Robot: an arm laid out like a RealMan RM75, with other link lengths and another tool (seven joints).
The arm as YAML. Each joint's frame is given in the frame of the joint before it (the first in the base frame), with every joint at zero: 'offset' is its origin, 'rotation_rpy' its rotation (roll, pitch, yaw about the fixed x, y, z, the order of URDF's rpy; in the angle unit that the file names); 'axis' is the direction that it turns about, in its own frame. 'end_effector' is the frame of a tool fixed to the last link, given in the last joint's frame.
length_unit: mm
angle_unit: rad
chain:
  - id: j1
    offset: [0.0, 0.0, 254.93]
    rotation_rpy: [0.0, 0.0, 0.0]
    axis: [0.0, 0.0, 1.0]
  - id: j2
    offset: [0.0, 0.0, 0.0]
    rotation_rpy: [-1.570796, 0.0, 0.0]
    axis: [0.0, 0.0, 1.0]
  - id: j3
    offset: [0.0, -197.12, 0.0]
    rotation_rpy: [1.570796, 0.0, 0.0]
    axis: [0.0, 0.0, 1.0]
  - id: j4
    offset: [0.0, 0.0, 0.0]
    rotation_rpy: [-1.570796, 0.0, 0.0]
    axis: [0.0, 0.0, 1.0]
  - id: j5
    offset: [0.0, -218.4, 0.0]
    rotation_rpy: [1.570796, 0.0, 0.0]
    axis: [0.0, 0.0, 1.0]
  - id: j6
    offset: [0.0, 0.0, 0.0]
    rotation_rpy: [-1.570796, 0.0, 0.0]
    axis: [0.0, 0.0, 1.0]
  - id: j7
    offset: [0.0, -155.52, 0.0]
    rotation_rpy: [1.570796, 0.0, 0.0]
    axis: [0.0, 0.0, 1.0]
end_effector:
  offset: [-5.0, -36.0, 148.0]
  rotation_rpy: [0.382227, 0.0, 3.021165]
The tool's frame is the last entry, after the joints.
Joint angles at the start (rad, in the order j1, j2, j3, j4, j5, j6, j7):
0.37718, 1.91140, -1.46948, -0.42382, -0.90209, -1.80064, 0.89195
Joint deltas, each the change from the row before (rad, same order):
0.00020, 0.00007, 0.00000, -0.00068, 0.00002, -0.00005, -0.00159
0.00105, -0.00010, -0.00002, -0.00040, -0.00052, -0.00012, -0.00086
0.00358, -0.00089, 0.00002, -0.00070, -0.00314, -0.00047, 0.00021
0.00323, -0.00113, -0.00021, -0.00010, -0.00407, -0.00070, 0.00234
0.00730, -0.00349, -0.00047, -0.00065, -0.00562, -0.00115, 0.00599
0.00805, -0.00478, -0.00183, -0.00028, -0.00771, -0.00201, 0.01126
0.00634, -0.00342, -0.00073, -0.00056, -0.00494, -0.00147, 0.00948
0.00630, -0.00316, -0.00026, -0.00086, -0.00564, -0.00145, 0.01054
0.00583, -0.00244, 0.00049, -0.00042, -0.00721, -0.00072, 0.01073
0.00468, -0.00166, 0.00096, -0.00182, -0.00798, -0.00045, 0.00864
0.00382, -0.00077, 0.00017, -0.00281, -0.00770, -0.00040, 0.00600
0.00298, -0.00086, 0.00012, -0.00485, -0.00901, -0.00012, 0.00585
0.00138, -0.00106, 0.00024, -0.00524, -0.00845, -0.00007, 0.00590
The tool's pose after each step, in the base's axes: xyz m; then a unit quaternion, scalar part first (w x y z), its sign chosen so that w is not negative. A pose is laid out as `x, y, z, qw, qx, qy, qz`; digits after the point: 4 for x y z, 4 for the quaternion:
0.0728, 0.3316, -0.0165, 0.4560, 0.1002, -0.8841, 0.0201
0.0724, 0.3316, -0.0165, 0.4557, 0.1013, -0.8841, 0.0204
0.0714, 0.3313, -0.0170, 0.4545, 0.1032, -0.8845, 0.0225
0.0708, 0.3308, -0.0178, 0.4533, 0.1038, -0.8849, 0.0255
0.0695, 0.3304, -0.0186, 0.4513, 0.1052, -0.8856, 0.0309
0.0686, 0.3294, -0.0202, 0.4488, 0.1046, -0.8866, 0.0391
0.0676, 0.3289, -0.0209, 0.4475, 0.1040, -0.8871, 0.0449
0.0666, 0.3284, -0.0218, 0.4461, 0.1031, -0.8875, 0.0511
0.0660, 0.3279, -0.0231, 0.4445, 0.1014, -0.8882, 0.0572
0.0653, 0.3272, -0.0245, 0.4426, 0.1006, -0.8888, 0.0627
0.0644, 0.3262, -0.0260, 0.4407, 0.1009, -0.8894, 0.0678
0.0635, 0.3249, -0.0276, 0.4381, 0.1017, -0.8902, 0.0732
0.0631, 0.3237, -0.0291, 0.4356, 0.1020, -0.8909, 0.0780

